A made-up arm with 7 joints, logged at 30 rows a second.
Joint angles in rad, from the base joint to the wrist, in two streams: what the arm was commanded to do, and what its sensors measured. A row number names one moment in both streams.
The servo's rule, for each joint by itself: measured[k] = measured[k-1] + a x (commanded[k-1-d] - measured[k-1]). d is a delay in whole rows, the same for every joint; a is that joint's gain. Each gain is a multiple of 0.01, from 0.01 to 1. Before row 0 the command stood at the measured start. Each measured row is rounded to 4 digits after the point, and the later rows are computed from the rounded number. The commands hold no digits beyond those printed.
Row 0, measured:
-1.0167, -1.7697, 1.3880, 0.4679, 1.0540, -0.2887, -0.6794
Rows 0 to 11, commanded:
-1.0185, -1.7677, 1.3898, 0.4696, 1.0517, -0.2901, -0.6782
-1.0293, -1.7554, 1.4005, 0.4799, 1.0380, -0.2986, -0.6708
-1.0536, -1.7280, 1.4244, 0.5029, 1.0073, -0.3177, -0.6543
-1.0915, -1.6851, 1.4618, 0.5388, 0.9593, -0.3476, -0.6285
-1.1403, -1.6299, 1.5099, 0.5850, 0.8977, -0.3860, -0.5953
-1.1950, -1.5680, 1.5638, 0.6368, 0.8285, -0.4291, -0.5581
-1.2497, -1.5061, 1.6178, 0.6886, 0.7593, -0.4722, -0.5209
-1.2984, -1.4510, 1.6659, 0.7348, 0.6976, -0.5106, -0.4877
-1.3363, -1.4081, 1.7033, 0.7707, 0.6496, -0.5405, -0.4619
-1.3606, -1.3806, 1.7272, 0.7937, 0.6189, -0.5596, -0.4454
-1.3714, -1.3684, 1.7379, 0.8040, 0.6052, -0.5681, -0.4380
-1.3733, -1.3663, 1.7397, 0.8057, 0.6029, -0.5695, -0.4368
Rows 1 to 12, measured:
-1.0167, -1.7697, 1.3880, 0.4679, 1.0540, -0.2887, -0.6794
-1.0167, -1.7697, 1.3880, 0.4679, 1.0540, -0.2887, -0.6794
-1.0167, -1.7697, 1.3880, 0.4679, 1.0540, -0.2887, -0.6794
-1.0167, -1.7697, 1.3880, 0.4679, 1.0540, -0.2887, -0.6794
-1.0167, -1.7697, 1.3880, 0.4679, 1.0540, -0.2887, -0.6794
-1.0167, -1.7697, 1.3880, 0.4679, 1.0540, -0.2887, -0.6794
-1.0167, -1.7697, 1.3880, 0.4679, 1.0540, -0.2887, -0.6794
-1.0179, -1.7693, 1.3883, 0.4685, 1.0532, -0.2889, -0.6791
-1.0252, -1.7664, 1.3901, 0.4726, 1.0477, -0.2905, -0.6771
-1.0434, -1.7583, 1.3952, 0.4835, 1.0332, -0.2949, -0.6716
-1.0742, -1.7429, 1.4052, 0.5034, 1.0066, -0.3033, -0.6613
-1.1165, -1.7192, 1.4209, 0.5328, 0.9674, -0.3165, -0.6455
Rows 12 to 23, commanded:
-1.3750, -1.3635, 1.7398, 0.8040, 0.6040, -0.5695, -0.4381
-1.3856, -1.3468, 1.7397, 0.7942, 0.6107, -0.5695, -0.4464
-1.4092, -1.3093, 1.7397, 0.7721, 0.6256, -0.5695, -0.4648
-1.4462, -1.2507, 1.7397, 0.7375, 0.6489, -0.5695, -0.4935
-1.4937, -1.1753, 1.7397, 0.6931, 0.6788, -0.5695, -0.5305
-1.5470, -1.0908, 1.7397, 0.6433, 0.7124, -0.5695, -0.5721
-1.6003, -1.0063, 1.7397, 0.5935, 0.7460, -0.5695, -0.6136
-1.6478, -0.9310, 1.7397, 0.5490, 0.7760, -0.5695, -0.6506
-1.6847, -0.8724, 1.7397, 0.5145, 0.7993, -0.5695, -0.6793
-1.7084, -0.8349, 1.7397, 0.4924, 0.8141, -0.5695, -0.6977
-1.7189, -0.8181, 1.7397, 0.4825, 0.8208, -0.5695, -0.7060
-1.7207, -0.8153, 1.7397, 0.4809, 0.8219, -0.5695, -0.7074
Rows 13 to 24, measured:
-1.1667, -1.6874, 1.4423, 0.5702, 0.9174, -0.3345, -0.6245
-1.2198, -1.6493, 1.4686, 0.6128, 0.8605, -0.3565, -0.5996
-1.2701, -1.6077, 1.4982, 0.6567, 0.8019, -0.3812, -0.5727
-1.3125, -1.5658, 1.5290, 0.6977, 0.7471, -0.4067, -0.5461
-1.3433, -1.5269, 1.5587, 0.7323, 0.7009, -0.4312, -0.5219
-1.3613, -1.4936, 1.5856, 0.7581, 0.6664, -0.4531, -0.5018
-1.3690, -1.4669, 1.6087, 0.7752, 0.6435, -0.4717, -0.4862
-1.3728, -1.4452, 1.6284, 0.7856, 0.6293, -0.4873, -0.4747
-1.3810, -1.4245, 1.6451, 0.7887, 0.6226, -0.5005, -0.4679
-1.3990, -1.4003, 1.6593, 0.7827, 0.6237, -0.5115, -0.4672
-1.4292, -1.3689, 1.6714, 0.7664, 0.6328, -0.5208, -0.4735
-1.4705, -1.3282, 1.6816, 0.7400, 0.6494, -0.5286, -0.4872

